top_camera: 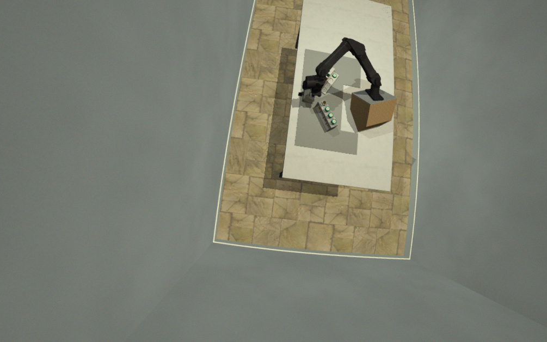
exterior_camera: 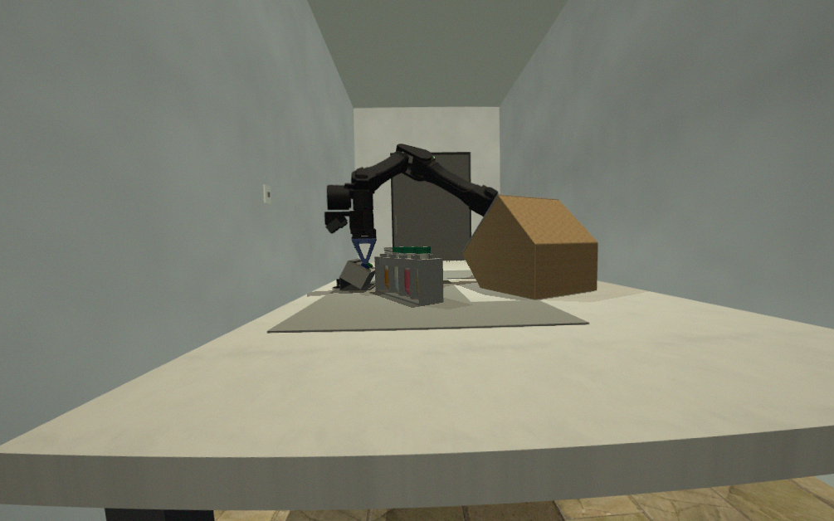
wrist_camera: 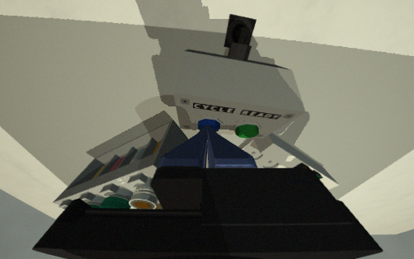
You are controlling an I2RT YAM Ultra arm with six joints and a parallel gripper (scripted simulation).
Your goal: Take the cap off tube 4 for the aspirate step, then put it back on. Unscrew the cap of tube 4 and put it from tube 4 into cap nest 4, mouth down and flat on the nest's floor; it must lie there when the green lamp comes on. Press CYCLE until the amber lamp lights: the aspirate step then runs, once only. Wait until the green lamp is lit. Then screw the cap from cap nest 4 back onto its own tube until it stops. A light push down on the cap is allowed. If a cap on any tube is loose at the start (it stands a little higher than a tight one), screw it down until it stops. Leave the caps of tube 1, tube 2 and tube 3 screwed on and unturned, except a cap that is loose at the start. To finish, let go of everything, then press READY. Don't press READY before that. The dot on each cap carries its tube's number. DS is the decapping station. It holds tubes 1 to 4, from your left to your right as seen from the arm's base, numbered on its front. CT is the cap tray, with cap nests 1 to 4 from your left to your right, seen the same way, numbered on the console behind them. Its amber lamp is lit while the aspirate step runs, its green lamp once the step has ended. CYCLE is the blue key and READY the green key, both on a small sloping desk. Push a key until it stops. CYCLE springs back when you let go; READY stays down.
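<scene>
My gripper is now 10 mm above the blue cycle key. Also, from my hand: green ready key (10 mm behind, 50 mm to the right, 10 mm below).
</scene>
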